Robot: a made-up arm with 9 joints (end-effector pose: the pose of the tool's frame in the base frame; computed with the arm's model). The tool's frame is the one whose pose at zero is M.
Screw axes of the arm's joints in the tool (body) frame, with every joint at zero. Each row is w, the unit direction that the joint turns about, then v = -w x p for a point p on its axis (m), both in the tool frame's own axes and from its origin. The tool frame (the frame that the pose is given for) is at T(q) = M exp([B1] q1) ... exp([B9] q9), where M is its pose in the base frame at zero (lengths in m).
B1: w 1 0 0 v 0 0.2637 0.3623
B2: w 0 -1 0 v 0.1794 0 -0.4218
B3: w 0 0 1 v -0.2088 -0.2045 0
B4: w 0 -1 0 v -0.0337 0 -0.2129
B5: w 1 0 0 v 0 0.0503 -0.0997
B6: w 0 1 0 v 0.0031 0 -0.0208
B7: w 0 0 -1 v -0.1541 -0.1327 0
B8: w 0 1 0 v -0.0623 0 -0.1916
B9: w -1 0 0 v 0 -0.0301 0.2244
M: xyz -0.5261 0.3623 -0.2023 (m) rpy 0 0 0 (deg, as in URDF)
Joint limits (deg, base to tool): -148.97..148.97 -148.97..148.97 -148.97..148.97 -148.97..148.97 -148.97..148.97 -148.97..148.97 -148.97..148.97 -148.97..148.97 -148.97..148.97
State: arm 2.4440 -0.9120 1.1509 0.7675 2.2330 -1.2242 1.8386 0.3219 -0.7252
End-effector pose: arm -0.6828 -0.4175 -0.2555 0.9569 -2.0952 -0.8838
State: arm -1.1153 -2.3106 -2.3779 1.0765 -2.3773 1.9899 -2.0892 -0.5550 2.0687
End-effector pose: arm -0.1383 -0.1014 0.1428 0.3332 -0.4553 0.4139
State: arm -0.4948 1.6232 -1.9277 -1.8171 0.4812 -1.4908 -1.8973 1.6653 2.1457
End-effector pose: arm -0.0711 0.2223 0.2559 -2.1224 -0.3357 0.2628
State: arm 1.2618 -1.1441 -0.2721 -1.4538 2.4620 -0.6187 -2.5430 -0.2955 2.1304
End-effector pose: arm 0.1988 -0.0705 0.5780 -0.6239 0.3980 -0.0657
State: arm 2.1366 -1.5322 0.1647 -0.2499 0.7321 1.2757 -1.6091 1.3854 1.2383
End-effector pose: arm -0.0415 -0.7040 0.2749 -1.2662 1.4762 -0.5966
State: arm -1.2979 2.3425 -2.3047 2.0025 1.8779 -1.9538 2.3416 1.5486 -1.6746
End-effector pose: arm 0.2871 0.2241 -0.0574 -1.3645 1.9996 1.8710
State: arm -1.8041 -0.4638 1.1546 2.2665 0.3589 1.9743 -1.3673 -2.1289 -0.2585
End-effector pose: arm -0.6134 -0.0565 -0.2834 1.4778 0.4841 0.8263
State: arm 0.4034 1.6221 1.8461 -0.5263 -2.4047 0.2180 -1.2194 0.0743 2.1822
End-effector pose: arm 0.1290 -0.1711 -0.4663 0.8242 -0.9414 0.3200
